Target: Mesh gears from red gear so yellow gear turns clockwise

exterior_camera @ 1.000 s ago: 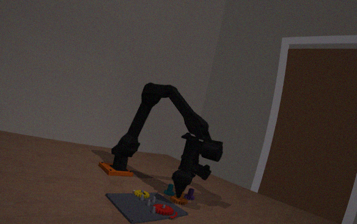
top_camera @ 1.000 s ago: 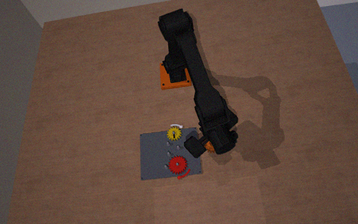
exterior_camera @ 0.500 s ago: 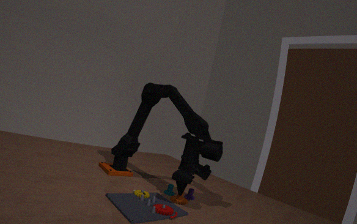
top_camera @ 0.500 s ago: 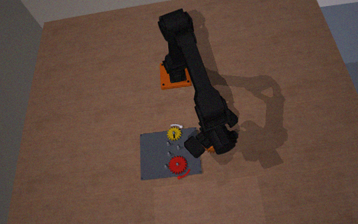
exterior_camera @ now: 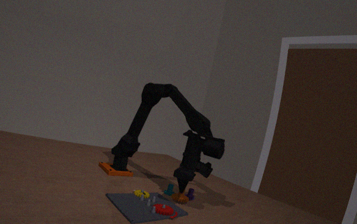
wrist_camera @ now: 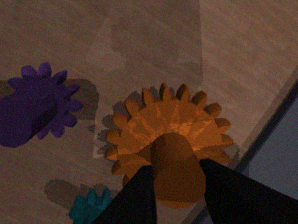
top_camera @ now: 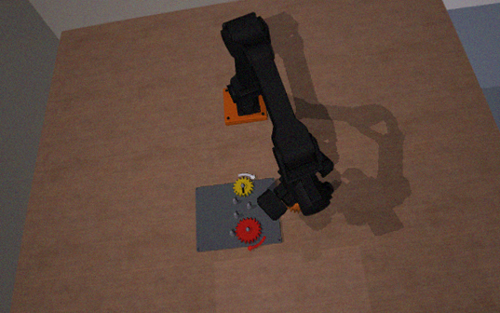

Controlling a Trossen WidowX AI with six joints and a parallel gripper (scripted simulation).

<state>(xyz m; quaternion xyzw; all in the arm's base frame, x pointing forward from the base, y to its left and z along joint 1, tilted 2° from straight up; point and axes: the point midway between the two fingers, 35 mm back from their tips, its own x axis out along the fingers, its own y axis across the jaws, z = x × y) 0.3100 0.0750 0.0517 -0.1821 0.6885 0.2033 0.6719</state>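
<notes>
The yellow striped gear lies 6 cm behind my gripper tip, 13 cm to the right of it and 2 cm below it. The rest, counted from my gripper tip: orange gear (1 cm below); then teal gear (7 cm behind, 1 cm to the left, 2 cm below); then purple gear (1 cm behind, 7 cm to the left, 2 cm below).
</notes>
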